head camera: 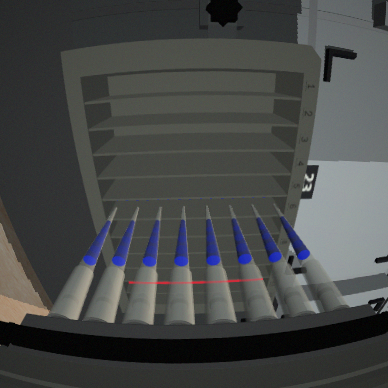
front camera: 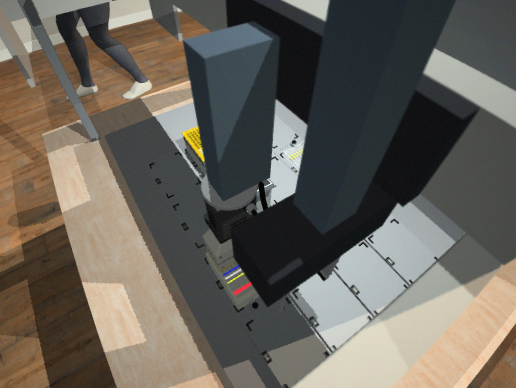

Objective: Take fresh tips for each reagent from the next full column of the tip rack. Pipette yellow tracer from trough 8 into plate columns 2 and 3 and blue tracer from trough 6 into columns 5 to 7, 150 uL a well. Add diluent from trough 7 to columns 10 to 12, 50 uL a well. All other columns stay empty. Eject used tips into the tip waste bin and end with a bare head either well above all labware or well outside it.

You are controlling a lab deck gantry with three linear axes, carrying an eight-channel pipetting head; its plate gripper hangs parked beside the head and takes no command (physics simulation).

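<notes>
The eight-channel head (front camera: 222,220) is low over the trough rack (front camera: 240,302) (head camera: 190,57). In the head view eight tips (head camera: 213,245) carry blue liquid; their points are around trough 6, and whether they are inside it I cannot tell. Blue liquid (front camera: 231,271), a white stripe and yellow liquid (front camera: 236,279) show in the rack in the front view. The plate (front camera: 296,154) shows partly, with yellow wells; its other columns are hidden. The yellow tip rack (front camera: 192,137) and the waste bin (front camera: 271,184) are mostly hidden. My parked plate gripper (front camera: 325,272) hangs open and empty beside the head, its fingers partly hidden.
A red liquid stripe (front camera: 243,288) (head camera: 195,282) lies in the trough rack, beyond the yellow one. Black corner brackets (head camera: 328,62) stand on the deck near the rack. A marker reading 23 (head camera: 308,181) is beside the rack. A person stands beyond the deck in the front view.
</notes>
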